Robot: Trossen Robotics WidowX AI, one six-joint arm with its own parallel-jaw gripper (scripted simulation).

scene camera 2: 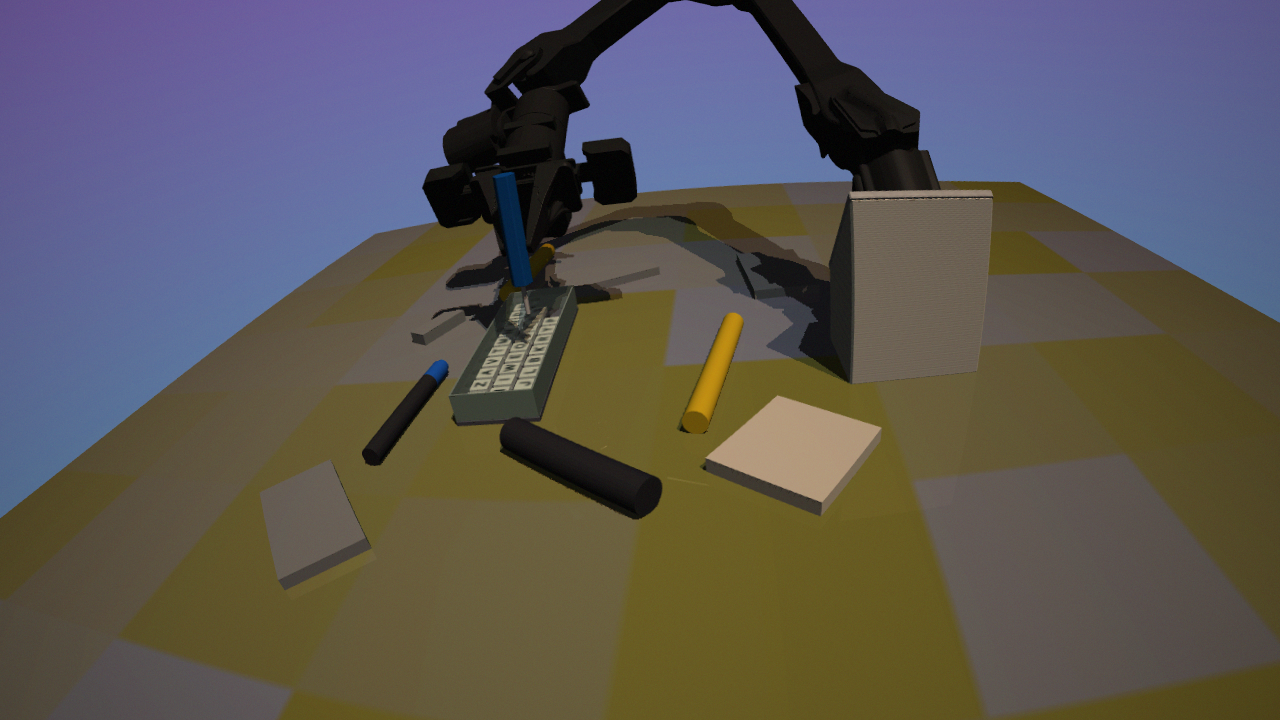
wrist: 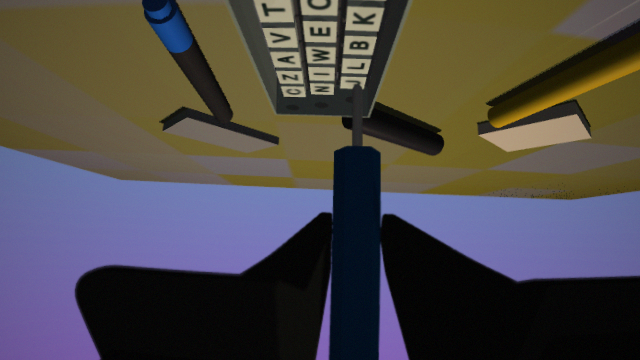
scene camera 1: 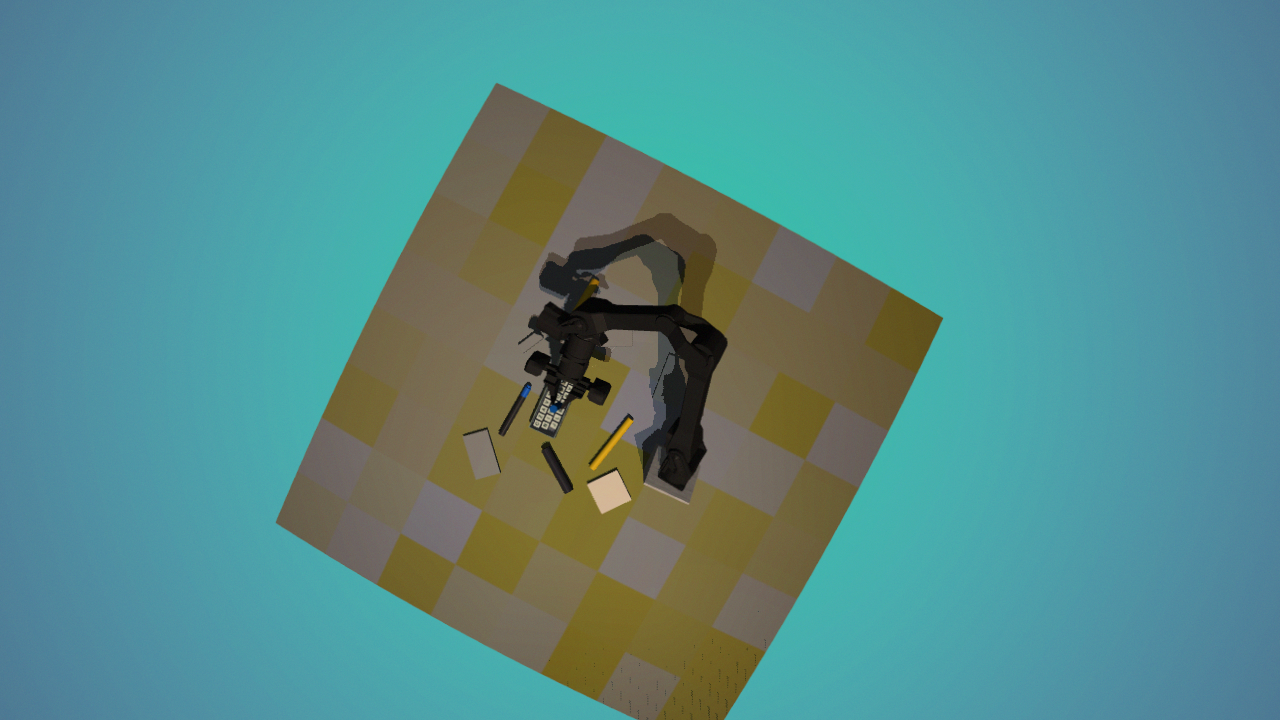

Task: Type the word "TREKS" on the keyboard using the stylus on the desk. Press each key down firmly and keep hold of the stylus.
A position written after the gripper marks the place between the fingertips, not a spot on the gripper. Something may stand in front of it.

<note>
In view: the gripper (scene camera 2: 516, 251), a blue stylus (scene camera 2: 505, 184), a black cylinder (scene camera 2: 638, 492) and a yellow cylinder (scene camera 2: 698, 414).
The blue stylus shows as well in the wrist view (wrist: 355, 274). The black cylinder is seen too in the wrist view (wrist: 384, 126). The gripper is seen too in the wrist view (wrist: 356, 224) and in scene camera 1 (scene camera 1: 557, 406).
</note>
